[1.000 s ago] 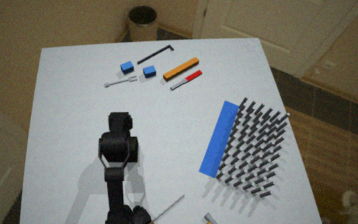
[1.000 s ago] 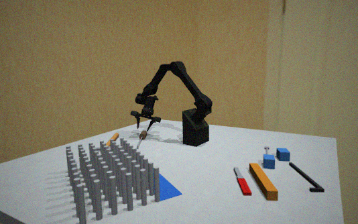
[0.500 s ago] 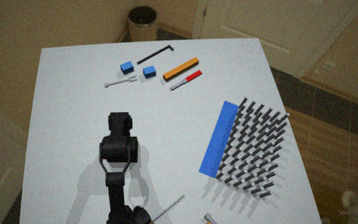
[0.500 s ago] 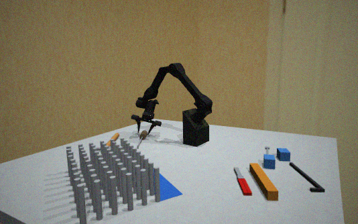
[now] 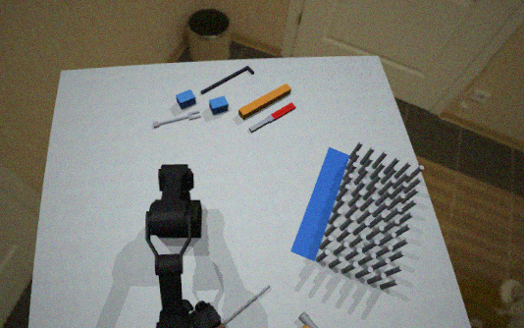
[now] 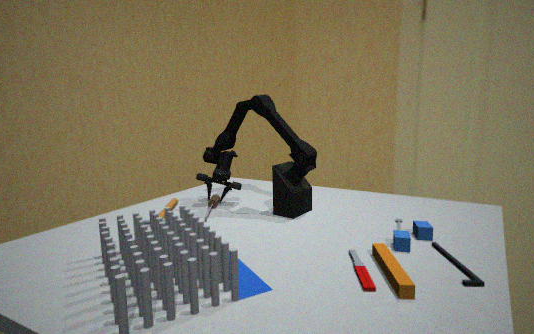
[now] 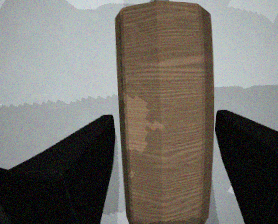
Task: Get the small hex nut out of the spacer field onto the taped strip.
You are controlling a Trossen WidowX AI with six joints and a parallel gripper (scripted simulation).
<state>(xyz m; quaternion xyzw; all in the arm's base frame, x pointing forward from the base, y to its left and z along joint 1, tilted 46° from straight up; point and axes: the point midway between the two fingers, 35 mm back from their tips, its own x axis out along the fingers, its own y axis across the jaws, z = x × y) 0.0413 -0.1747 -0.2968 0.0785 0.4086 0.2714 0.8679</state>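
My gripper tip is now 42 cm short of the blue taped strip, 34 cm to the right of it and 1 cm above it. The rest, counted from my gripper tip: red-handled tool 67 cm to the left, 32 cm ahead, 1 cm below; grey wrench 72 cm to the left, 2 cm behind, 1 cm below; orange bar 74 cm to the left, 31 cm ahead.
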